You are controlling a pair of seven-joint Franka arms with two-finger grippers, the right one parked.
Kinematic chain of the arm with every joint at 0, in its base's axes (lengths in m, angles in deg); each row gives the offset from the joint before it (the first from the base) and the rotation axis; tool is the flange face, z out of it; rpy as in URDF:
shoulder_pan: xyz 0 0 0.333 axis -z
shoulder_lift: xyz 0 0 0 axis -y
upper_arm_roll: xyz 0 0 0.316 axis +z
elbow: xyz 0.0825 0 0 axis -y
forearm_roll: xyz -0.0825 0 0.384 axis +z
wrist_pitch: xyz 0 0 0 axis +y
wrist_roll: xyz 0.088 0 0 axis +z
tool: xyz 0 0 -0.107 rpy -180 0 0
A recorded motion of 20 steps. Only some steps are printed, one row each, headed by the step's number.
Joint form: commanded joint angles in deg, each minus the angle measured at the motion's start. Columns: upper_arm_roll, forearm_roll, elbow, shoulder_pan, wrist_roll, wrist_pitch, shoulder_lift.
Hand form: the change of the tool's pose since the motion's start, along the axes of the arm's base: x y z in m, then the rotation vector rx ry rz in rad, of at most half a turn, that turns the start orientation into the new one. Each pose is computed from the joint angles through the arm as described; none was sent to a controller.
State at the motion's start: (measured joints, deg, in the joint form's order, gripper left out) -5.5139 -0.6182 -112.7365 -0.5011 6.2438 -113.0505 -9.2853
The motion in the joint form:
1: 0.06 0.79 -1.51 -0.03 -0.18 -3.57 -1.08
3: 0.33 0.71 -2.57 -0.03 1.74 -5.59 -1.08
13: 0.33 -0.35 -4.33 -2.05 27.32 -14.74 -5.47
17: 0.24 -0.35 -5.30 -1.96 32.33 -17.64 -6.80
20: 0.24 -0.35 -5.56 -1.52 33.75 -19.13 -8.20
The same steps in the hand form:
1: 0.0014 0.0016 -0.0179 0.0081 -0.0181 -0.0083
3: 0.0007 0.0041 -0.0234 0.0112 -0.0344 0.0306
13: 0.0113 0.0232 -0.0682 0.0390 -0.0728 0.5250
17: 0.0109 0.0214 -0.0846 0.0436 -0.0795 0.6106
20: 0.0110 0.0169 -0.0985 0.0454 -0.0754 0.6284

